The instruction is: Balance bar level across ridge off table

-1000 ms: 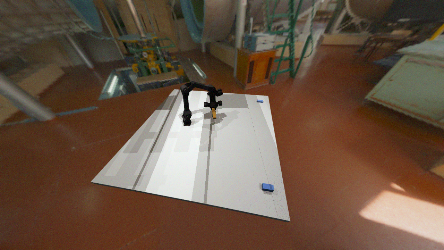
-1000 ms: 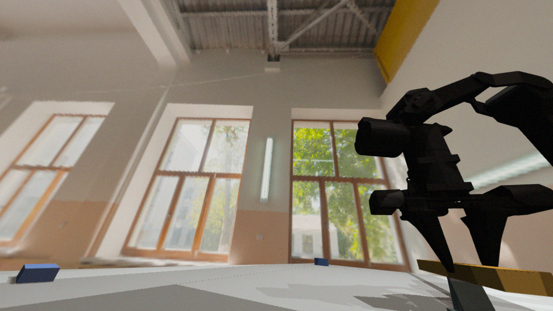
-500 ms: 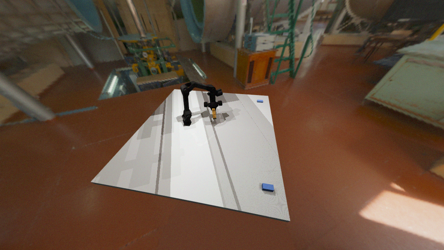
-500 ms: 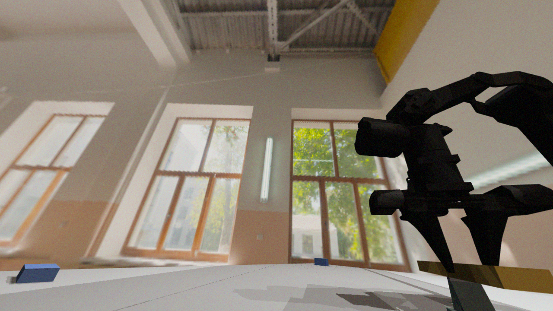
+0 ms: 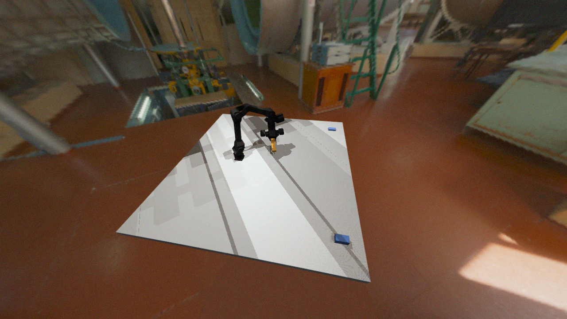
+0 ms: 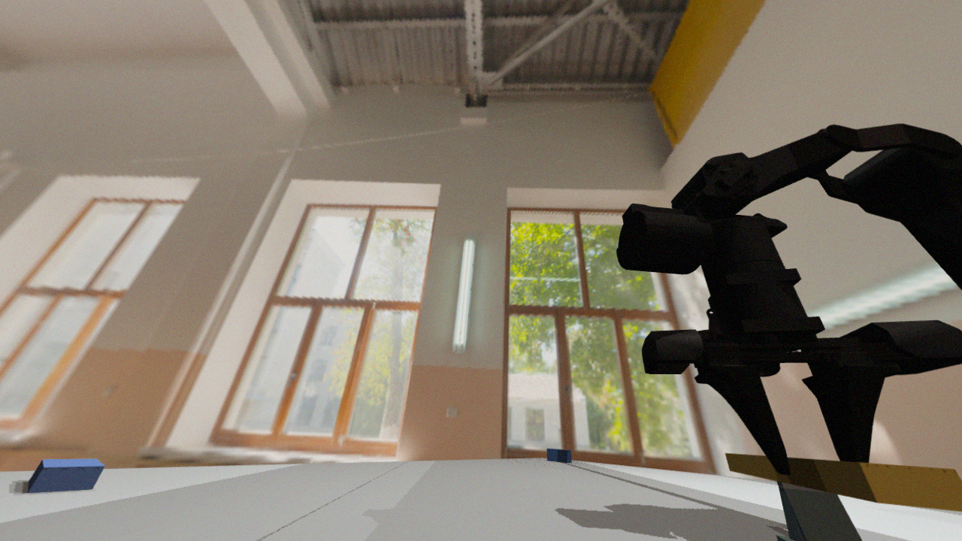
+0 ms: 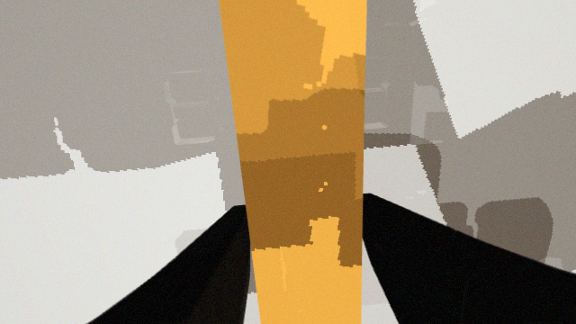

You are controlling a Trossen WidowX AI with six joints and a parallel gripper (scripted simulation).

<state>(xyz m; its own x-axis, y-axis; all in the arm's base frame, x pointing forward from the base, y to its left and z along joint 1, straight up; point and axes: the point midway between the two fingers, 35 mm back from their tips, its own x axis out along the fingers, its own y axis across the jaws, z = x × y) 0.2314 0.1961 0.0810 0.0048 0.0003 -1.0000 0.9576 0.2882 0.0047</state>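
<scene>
Right now my gripper tip is 1 cm short of the yellow bar and 3 cm to the left of it.
</scene>
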